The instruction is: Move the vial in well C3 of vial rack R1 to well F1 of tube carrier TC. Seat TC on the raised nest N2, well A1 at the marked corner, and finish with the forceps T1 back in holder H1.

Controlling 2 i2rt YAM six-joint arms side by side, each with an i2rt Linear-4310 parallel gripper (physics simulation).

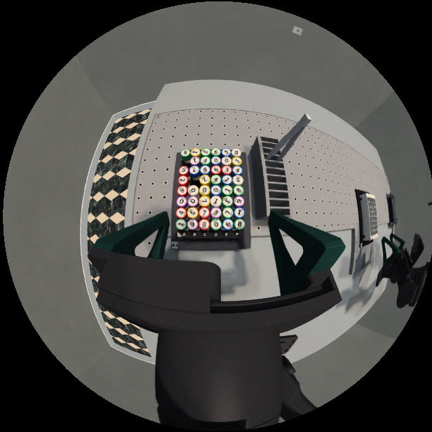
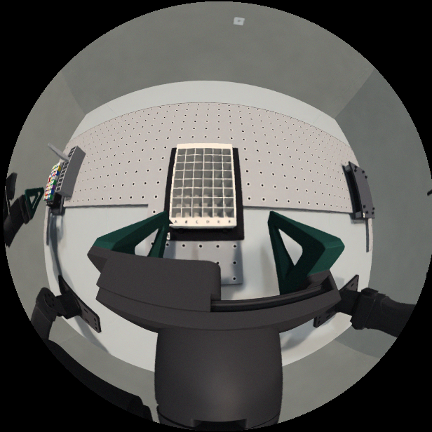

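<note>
Vial rack R1 (image 1: 243, 241) (image 2: 51, 186) is full of coloured-ring vials except for two visible gaps. A yellow-ringed vial (image 1: 203, 201) sits third from the lettered edge in column C. Forceps T1 (image 1: 292, 134) (image 2: 57, 150) lean up from slotted holder H1 (image 1: 258, 175) (image 2: 75, 170). White tube carrier TC (image 1: 370, 217) (image 2: 200, 222), its visible wells empty, lies on a black base. A dark studded plate (image 1: 392, 210) (image 2: 362, 190), apparently raised nest N2, is at the right. My left gripper (image 1: 218, 216) is open above R1's lettered side. My right gripper (image 2: 218, 216) is open above TC's lettered side.
The perforated board (image 1: 165, 130) (image 2: 280, 135) lies under the racks. A black base (image 2: 239, 200) surrounds TC. A chequered strip (image 1: 107, 195) runs along the left edge. Dark brackets (image 2: 80, 305) (image 2: 325, 320) stand near the arms at the front.
</note>
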